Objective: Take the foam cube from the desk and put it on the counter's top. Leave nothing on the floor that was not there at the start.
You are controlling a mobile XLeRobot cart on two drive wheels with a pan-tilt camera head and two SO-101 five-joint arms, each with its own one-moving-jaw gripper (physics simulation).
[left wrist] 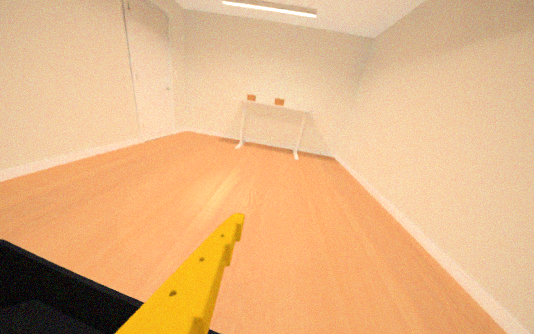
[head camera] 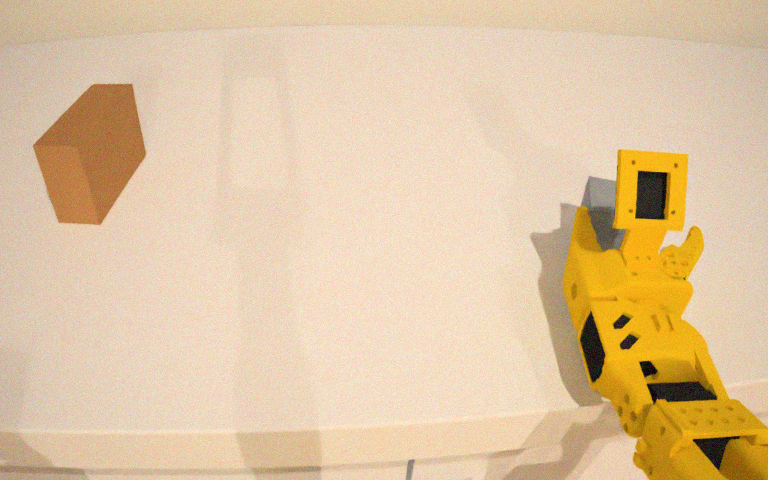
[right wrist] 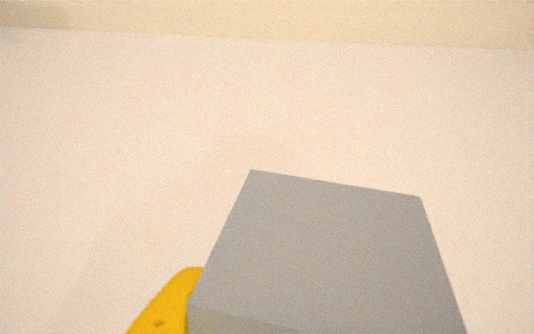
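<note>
The grey foam cube [head camera: 600,195] [right wrist: 320,240] is on the white counter top [head camera: 396,226] [right wrist: 125,125], at the right of the head view, partly hidden by the camera mount. My right gripper [head camera: 640,220] is open around it. The fixed jaw is beside the cube's left side, and the moving jaw stands swung away at the right in the head view and is out of the right wrist view. Whether the cube's underside touches the top is hidden. My left gripper is open over the floor, with one notched jaw showing in the left wrist view.
An orange-brown block [head camera: 93,152] stands at the left of the counter top. The counter's front edge [head camera: 169,447] runs along the bottom, and a wall is behind. In the left wrist view, a white desk [left wrist: 275,106] with two brown blocks [left wrist: 251,97] [left wrist: 279,101] stands far off across the wooden floor.
</note>
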